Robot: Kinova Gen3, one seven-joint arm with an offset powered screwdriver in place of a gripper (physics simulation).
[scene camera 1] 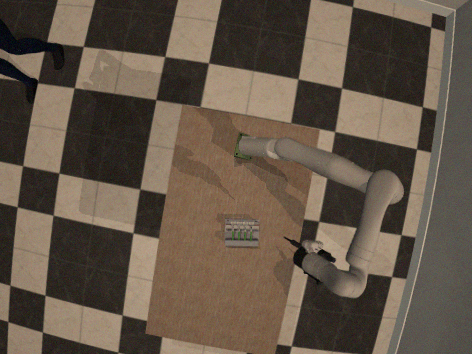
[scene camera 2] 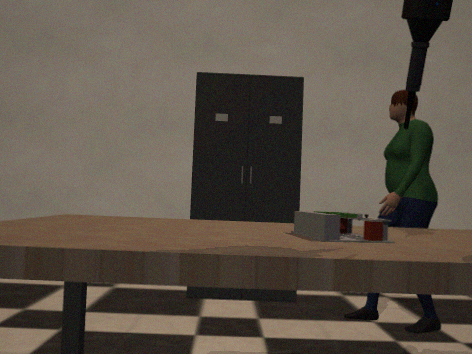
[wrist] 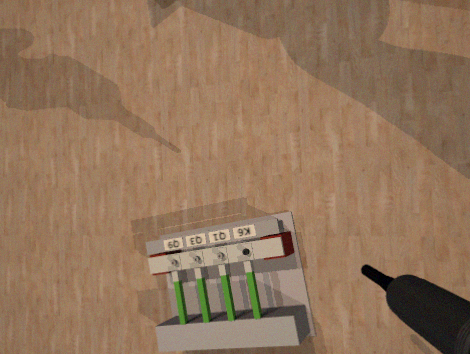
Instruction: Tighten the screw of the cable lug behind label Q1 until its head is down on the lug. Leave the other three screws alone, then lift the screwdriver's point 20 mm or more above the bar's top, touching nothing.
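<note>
The screwdriver is in place of a gripper. Its point is in free air, high above the table and to the right of the terminal fixture in the wrist view. There the label Q1 is upside down, third from the left, between Q3 and K6. The Q1 screw is grey and sits at its cable lug on the pale bar. The K6 screw looks black. The Q3 screw and Q9 screw are grey. Whether Q1's head touches the lug cannot be told.
Green cables run from the lugs to a grey block. A red support holds the bar's end. The arm's green base plate is on the wooden table. A person stands beyond the table.
</note>
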